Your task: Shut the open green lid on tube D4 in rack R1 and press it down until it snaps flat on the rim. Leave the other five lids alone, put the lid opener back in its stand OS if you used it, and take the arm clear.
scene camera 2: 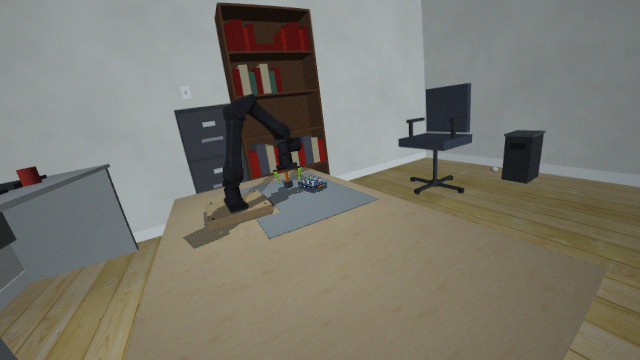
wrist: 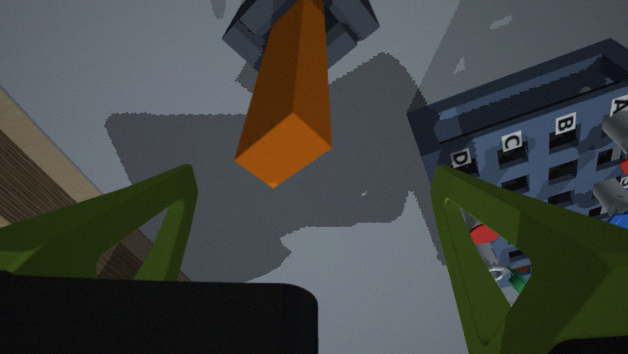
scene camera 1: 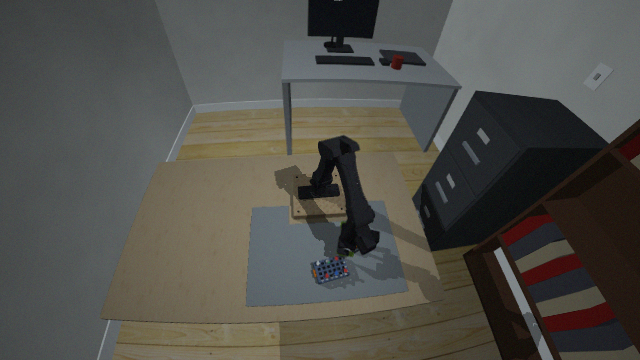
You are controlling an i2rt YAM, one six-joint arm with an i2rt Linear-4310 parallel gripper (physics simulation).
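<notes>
My gripper is open, its green fingers spread wide on either side of the orange lid opener. In the wrist view neither finger touches it. The opener stands upright in its dark stand OS. The blue rack R1 is beside the right finger. The green lid stands open at tube D4, seen through the gap in that finger, which hides part of column D. A red lid in column D and a blue lid show partly.
The grey mat lies under the rack and stand. The arm's wooden base board is behind them. A filing cabinet and a bookshelf stand beyond the table.
</notes>
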